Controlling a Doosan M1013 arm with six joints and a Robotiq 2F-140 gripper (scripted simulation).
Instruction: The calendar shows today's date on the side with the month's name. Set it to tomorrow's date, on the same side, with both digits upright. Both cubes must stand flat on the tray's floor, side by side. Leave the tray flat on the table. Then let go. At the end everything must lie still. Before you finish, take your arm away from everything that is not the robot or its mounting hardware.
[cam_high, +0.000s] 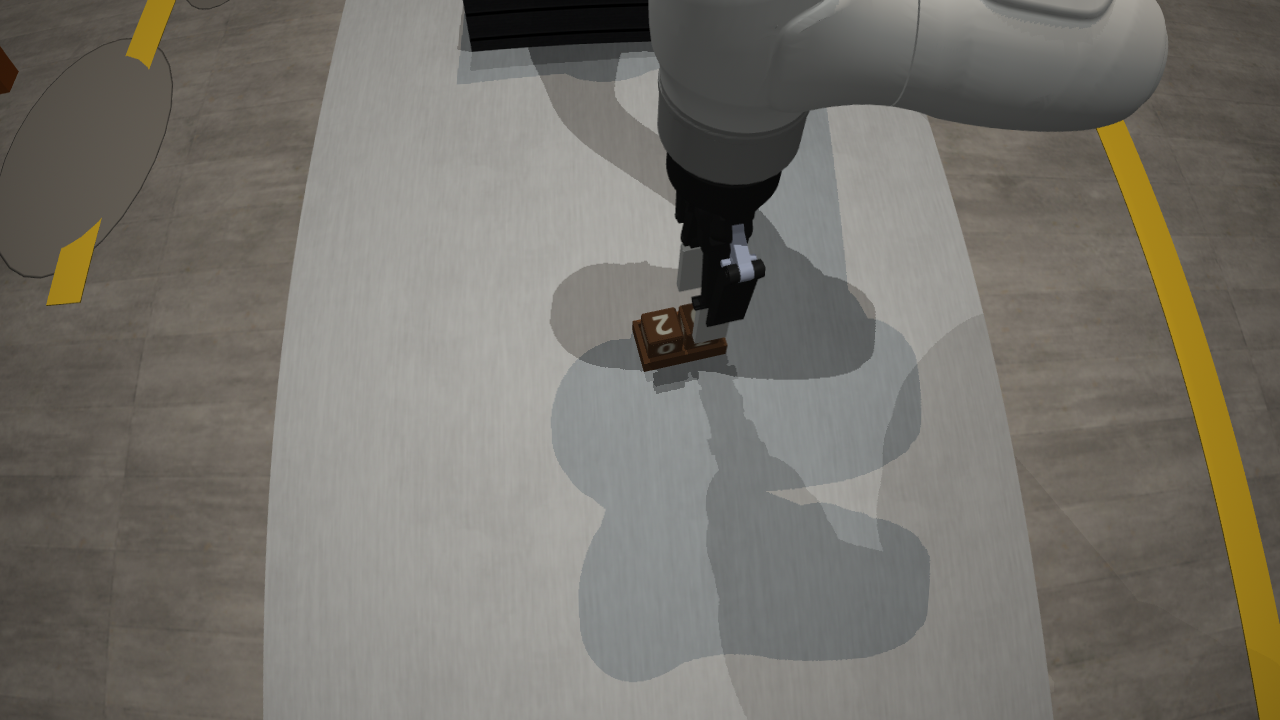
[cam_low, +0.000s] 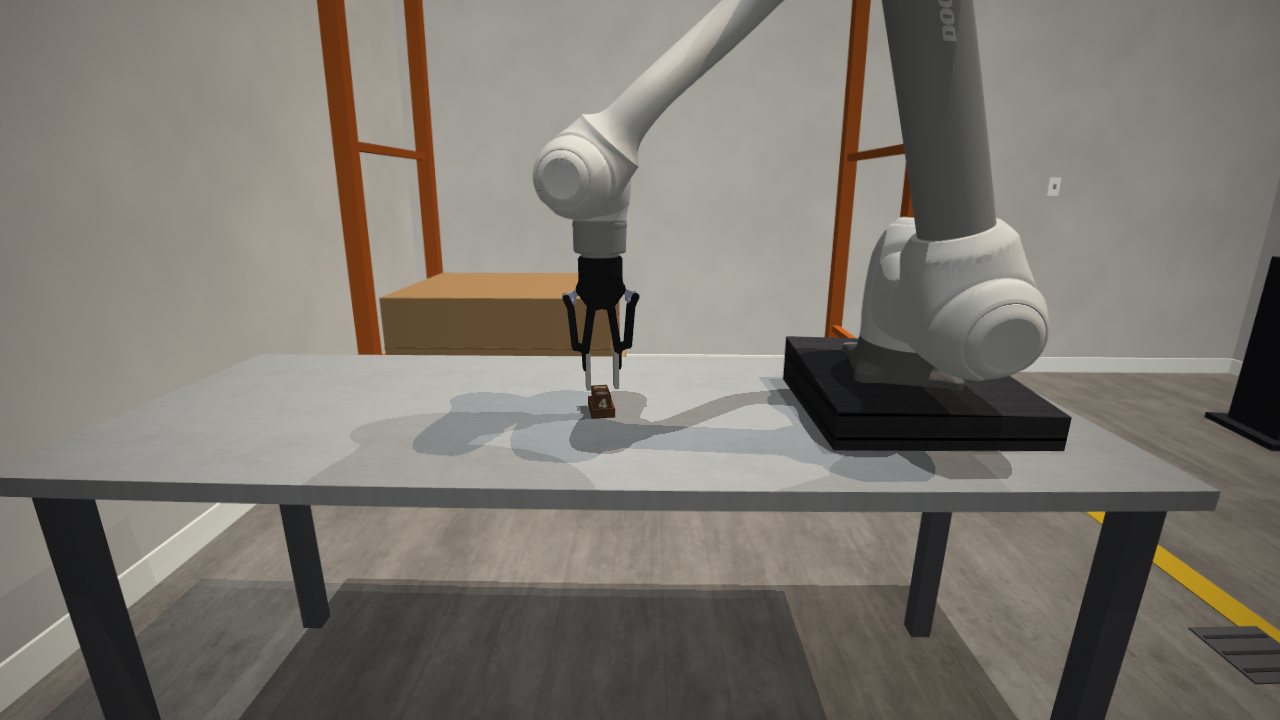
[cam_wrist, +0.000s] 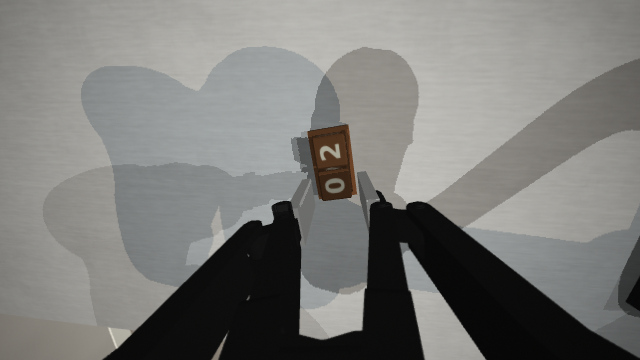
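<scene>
My hand is 7 cm above the brown calendar tray, 2 cm to the left of it and 1 cm short of it.
</scene>
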